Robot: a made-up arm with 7 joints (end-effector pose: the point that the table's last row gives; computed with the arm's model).
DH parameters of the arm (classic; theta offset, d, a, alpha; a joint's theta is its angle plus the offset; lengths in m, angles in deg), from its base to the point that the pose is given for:
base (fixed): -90 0.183 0 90
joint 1: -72.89 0 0.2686 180
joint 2: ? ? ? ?
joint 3: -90 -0.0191 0.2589 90
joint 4: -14.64 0 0.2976 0
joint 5: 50.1 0 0.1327 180
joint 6: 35.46 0.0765 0.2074 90
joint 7: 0 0.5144 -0.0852 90
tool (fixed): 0 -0.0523 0 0
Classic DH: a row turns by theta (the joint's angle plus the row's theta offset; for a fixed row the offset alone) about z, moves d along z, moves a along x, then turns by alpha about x.
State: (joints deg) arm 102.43 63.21 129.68 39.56 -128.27 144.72 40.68
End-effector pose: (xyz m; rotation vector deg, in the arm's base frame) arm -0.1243 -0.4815 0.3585 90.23 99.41 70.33
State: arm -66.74 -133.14 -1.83 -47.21 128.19 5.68 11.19
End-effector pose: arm -0.1193 0.0735 -0.1332 -64.50 50.85 62.18
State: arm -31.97 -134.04 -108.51 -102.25 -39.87 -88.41 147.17
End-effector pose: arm -0.2134 0.6709 0.1109 -52.74 49.18 -6.79
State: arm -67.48 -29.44 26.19 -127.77 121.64 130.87 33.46
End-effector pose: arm 0.3421 -0.0637 -0.5921 24.47 72.91 -125.65
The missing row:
joint 2: 17.11 0.0056 0.0618 -90
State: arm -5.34 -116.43 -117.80 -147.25 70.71 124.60 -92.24
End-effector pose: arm 0.3122 -0.1257 0.5731 13.38 -110.19 -109.90
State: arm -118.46 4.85 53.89 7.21 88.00 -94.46 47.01
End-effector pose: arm 0.2273 0.9047 0.0797 3.23 155.48 -71.21
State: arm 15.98 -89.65 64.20 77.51 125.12 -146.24 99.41
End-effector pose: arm 0.2770 -0.8742 -0.4668 -16.06 87.90 -141.64
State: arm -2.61 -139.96 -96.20 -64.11 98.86 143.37 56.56
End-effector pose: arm -0.0481 0.7795 -0.3157 -26.27 -29.30 13.44
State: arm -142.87 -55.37 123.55 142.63 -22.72 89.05 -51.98
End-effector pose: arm -0.0633 0.1012 1.1588 107.16 58.49 58.10
